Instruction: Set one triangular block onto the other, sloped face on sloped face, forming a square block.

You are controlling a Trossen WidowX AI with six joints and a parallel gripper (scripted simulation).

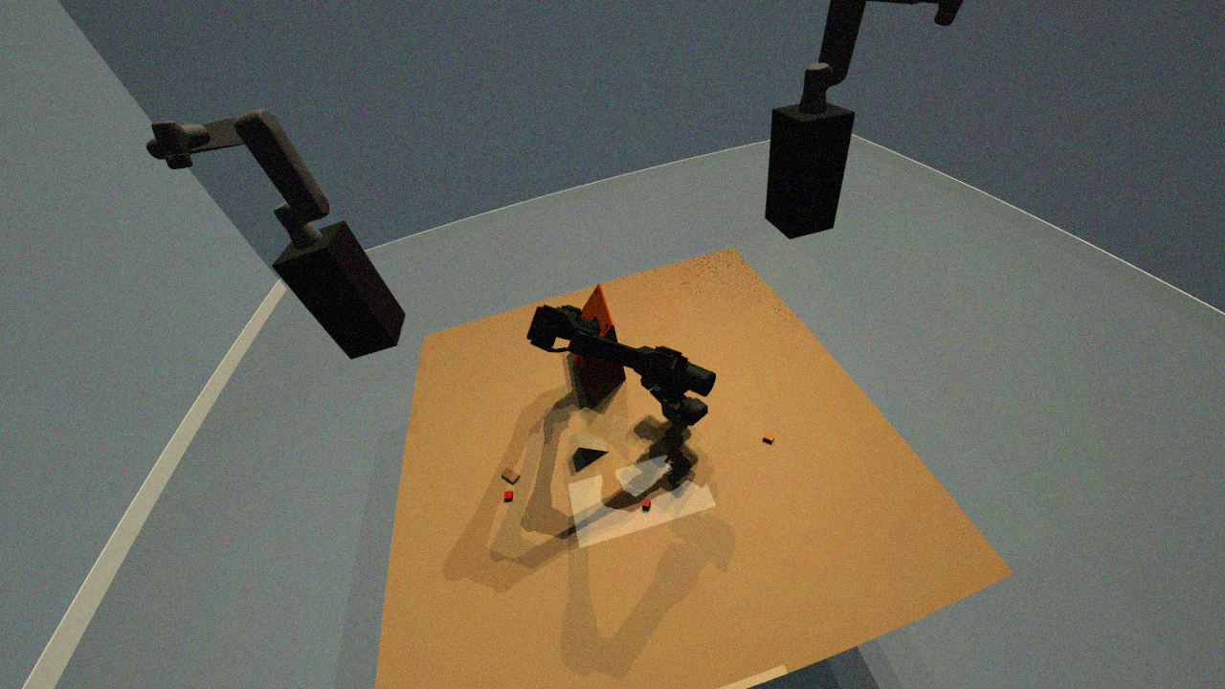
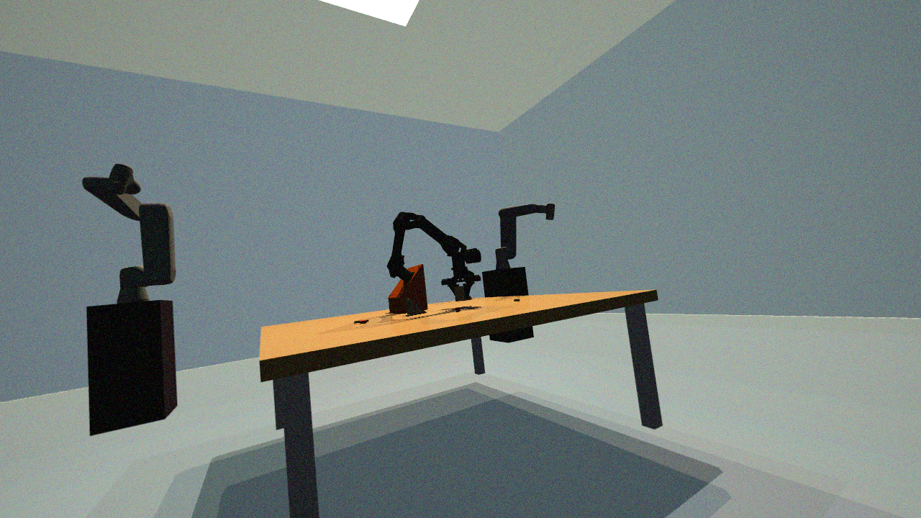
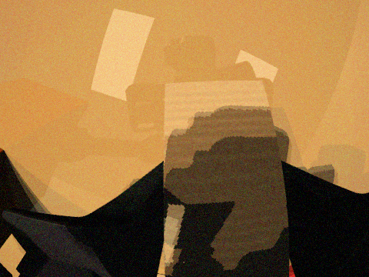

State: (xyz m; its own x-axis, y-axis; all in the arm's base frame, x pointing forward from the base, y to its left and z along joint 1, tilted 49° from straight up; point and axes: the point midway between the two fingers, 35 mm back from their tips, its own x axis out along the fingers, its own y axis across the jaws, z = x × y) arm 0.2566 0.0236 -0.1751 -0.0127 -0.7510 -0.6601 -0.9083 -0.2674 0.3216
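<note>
Right now my gripper tip is 10 mm to the left of the triangular block and 10 mm below it. Round my gripper tip: brown block: 20 mm ahead, 460 mm to the right, 30 mm below; then orange cube: 130 mm ahead, 200 mm to the left, 30 mm below.
</note>
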